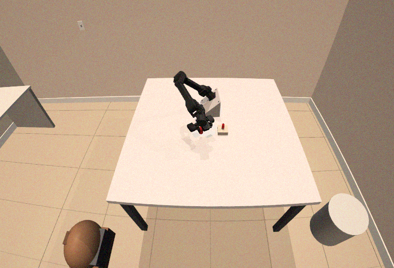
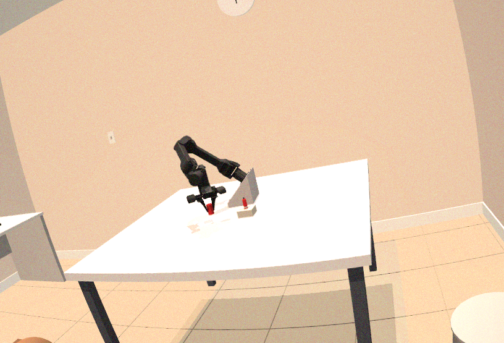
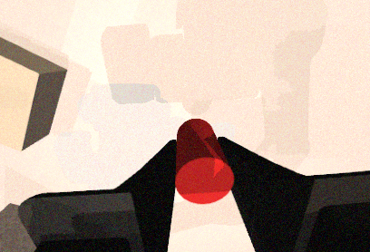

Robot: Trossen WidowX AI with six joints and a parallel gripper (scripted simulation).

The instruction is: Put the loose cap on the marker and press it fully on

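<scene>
Right now my gripper tip is 16 cm to the right of the holder block, 5 cm past it and 4 cm above it. From my gripper tip the other things lie so: red cap: 1 cm above.
</scene>
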